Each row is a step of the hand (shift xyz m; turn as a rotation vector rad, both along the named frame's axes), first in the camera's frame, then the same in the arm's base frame.
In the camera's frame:
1: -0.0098 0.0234 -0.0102 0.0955 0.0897 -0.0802
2: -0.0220 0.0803 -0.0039 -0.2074 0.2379 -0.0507
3: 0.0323 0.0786 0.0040 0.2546 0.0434 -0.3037
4: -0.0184 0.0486 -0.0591 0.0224 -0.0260 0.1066
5: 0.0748 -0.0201 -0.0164 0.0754 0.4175 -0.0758
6: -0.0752 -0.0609 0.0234 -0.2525 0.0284 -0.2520
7: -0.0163 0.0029 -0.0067 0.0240 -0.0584 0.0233
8: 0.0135 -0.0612 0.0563 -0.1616 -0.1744 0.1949
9: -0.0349 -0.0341 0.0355 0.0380 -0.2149 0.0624
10: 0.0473 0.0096 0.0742 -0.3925 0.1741 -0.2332
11: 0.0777 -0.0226 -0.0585 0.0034 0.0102 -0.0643
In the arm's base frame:
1: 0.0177 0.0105 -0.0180 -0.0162 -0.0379 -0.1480
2: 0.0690 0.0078 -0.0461 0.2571 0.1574 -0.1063
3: 0.0444 -0.0389 -0.0612 -0.2293 -0.0173 -0.3256
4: 0.0189 0.0435 -0.0628 0.0173 -0.0791 0.0774
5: -0.0593 -0.0450 -0.0270 0.2400 -0.0726 -0.3505
6: 0.0022 0.0528 0.0844 0.0331 0.3465 -0.0831
7: 0.0072 0.0163 0.0002 -0.0450 -0.0244 0.0437
8: -0.0271 -0.0362 0.0711 0.0371 0.0310 0.3036
9: 0.0077 0.0102 0.0590 -0.1510 -0.0366 0.1654
10: 0.0170 -0.0837 0.0234 0.2193 0.4224 -0.1107
11: -0.0814 -0.0211 -0.0538 -0.0229 0.0354 -0.0498

